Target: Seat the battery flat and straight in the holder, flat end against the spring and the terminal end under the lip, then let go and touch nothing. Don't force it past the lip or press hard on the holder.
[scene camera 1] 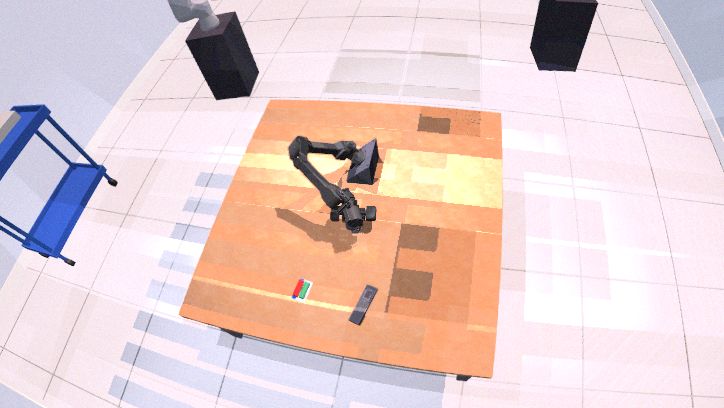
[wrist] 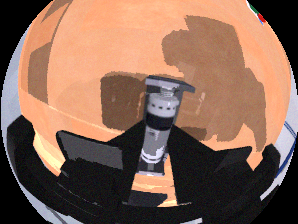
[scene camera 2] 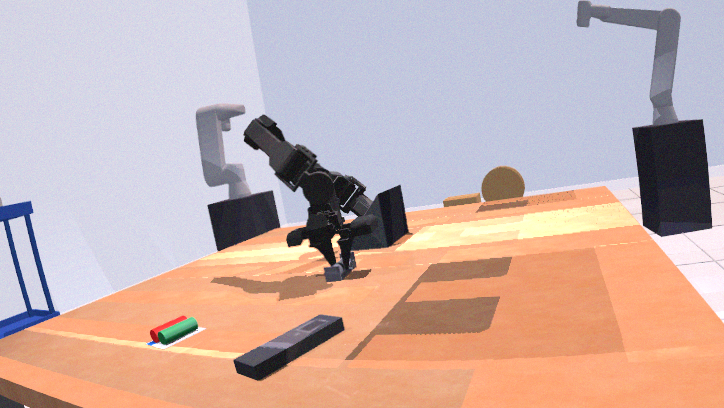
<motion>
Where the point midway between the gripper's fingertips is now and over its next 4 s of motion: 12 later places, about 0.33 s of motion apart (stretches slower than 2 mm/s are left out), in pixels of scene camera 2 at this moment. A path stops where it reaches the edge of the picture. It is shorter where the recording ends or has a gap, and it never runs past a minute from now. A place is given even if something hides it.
My gripper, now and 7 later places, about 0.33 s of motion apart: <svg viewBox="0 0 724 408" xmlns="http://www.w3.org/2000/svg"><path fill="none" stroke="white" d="M341 270L342 269L342 268L342 268L342 266L341 262L335 237L334 229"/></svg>
</motion>
